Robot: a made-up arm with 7 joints.
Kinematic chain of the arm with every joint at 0, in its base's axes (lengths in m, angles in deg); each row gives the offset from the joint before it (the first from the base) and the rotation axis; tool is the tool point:
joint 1: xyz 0 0 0.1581 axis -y
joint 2: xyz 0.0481 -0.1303 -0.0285 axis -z
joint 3: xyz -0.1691 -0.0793 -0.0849 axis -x
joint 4: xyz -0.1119 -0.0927 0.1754 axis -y
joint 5: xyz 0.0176 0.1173 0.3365 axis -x
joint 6: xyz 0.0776 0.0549 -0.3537 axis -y
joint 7: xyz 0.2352 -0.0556 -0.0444 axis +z
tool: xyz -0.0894 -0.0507 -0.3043
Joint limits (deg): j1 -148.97..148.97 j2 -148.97..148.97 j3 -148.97..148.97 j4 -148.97..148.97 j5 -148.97..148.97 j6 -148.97..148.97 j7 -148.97..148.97
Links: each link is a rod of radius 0.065 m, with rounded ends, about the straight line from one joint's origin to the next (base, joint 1, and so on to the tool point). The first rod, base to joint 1, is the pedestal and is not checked.
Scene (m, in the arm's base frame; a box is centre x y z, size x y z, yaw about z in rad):
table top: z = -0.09
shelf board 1: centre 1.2 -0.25 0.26 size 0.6 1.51 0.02 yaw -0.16
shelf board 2: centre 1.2 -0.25 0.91 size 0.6 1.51 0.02 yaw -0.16
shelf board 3: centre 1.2 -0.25 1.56 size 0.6 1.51 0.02 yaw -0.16
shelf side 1: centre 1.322 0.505 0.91 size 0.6 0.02 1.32 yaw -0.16
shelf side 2: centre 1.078 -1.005 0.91 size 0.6 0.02 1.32 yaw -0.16
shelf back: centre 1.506 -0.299 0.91 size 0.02 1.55 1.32 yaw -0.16
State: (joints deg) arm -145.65 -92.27 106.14 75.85 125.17 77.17 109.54
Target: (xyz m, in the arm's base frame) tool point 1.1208 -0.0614 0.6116
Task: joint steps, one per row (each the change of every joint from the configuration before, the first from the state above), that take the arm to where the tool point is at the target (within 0.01 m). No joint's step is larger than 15 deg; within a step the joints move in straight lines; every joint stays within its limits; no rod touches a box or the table.
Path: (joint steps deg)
1: -0.83 12.77 -4.88 -2.03 5.22 -14.75 -0.16
2: -0.83 12.77 -4.87 -2.03 5.23 -14.74 -0.16
3: -0.83 12.77 -4.88 -2.02 5.22 -14.75 -0.15
4: -0.83 12.77 -4.87 -2.03 5.22 -14.74 -0.16

